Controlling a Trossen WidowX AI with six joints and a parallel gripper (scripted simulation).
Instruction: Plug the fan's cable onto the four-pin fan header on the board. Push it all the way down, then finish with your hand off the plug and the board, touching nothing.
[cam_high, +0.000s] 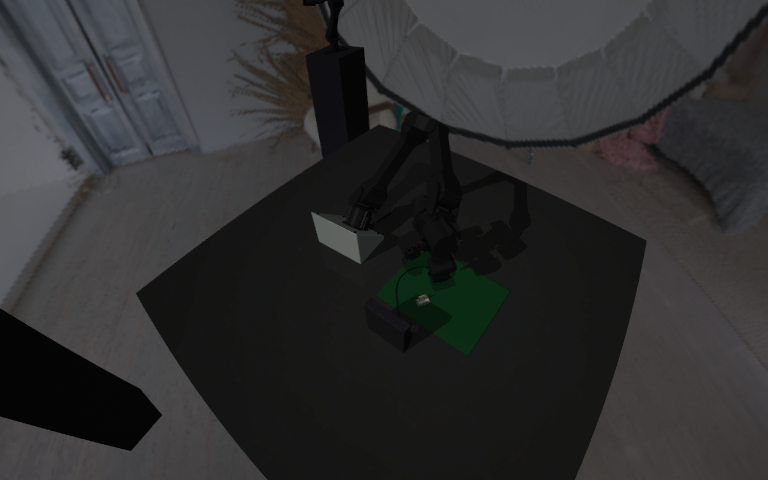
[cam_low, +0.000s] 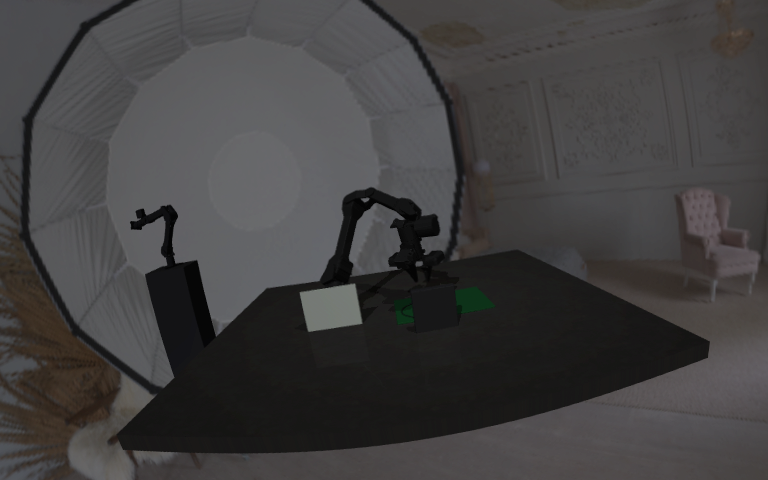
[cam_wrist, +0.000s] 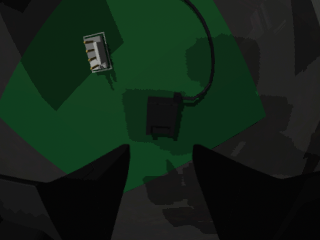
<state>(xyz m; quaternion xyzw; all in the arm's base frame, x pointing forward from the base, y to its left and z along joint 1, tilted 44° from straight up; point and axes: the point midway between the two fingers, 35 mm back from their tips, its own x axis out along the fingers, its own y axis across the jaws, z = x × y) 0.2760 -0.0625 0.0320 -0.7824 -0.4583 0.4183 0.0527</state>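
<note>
Now: the black plug 7 cm below my gripper tip, 1 cm to the left of it and 1 cm ahead of it. The rest, counted from my gripper tip: fan box 22 cm to the right, 3 cm behind, 2 cm below; green board 9 cm below, 5 cm ahead, 3 cm to the right.
</note>
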